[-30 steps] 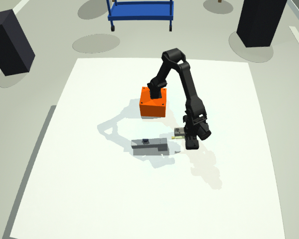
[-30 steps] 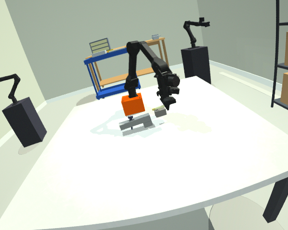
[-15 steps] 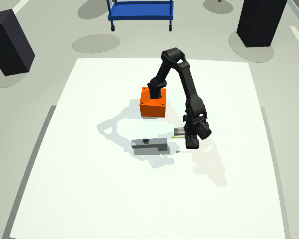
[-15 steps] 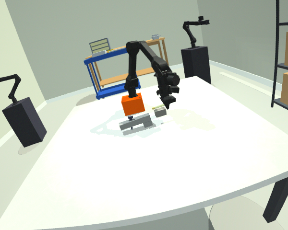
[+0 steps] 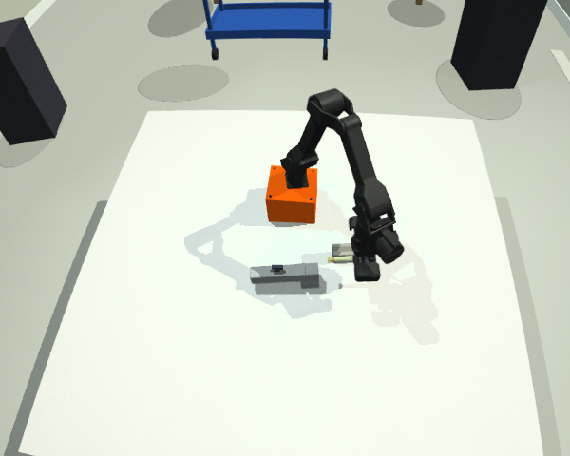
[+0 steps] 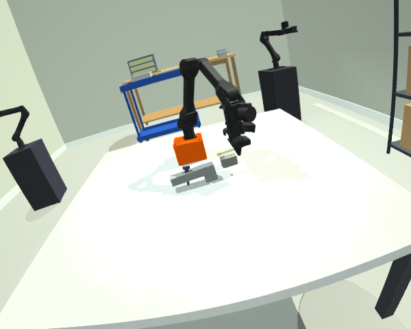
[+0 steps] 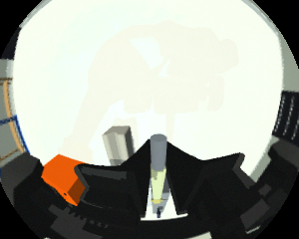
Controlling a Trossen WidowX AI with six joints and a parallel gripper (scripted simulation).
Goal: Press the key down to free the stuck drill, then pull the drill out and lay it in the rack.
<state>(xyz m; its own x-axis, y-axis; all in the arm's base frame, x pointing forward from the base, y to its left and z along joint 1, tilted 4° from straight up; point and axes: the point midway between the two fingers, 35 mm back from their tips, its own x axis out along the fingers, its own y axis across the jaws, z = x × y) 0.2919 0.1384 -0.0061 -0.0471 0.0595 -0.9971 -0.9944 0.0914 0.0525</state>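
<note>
My gripper tip is now 4 cm to the left of the drill and 3 cm below it. Also, from my gripper tip: grey rack 7 cm behind, 4 cm below, 3 cm to the right; dark key 23 cm to the right, 1 cm below, 1 cm behind; long grey block 20 cm to the right, 2 cm below, 1 cm behind.
</note>
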